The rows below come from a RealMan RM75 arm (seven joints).
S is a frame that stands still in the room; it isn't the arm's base.
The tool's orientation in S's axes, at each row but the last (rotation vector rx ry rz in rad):
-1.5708 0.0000 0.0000
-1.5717 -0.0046 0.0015
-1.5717 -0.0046 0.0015
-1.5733 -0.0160 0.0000
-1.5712 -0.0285 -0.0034
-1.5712 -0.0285 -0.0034
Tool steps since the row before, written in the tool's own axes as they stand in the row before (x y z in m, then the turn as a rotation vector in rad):
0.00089 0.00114 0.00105 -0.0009 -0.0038 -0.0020
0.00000 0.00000 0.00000 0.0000 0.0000 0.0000
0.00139 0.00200 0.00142 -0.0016 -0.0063 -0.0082
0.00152 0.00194 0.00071 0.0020 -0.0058 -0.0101
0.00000 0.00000 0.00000 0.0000 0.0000 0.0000
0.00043 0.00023 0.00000 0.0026 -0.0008 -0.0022
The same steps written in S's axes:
0.00089 0.00105 -0.00114 -0.0009 -0.0020 0.0038
0.00000 0.00000 0.00000 0.0000 0.0000 0.0000
0.00139 0.00142 -0.00200 -0.0016 -0.0082 0.0063
0.00153 0.00072 -0.00193 0.0020 -0.0101 0.0058
0.00000 0.00000 0.00000 0.0000 0.0000 0.0000
0.00043 0.00001 -0.00022 0.0026 -0.0022 0.0009

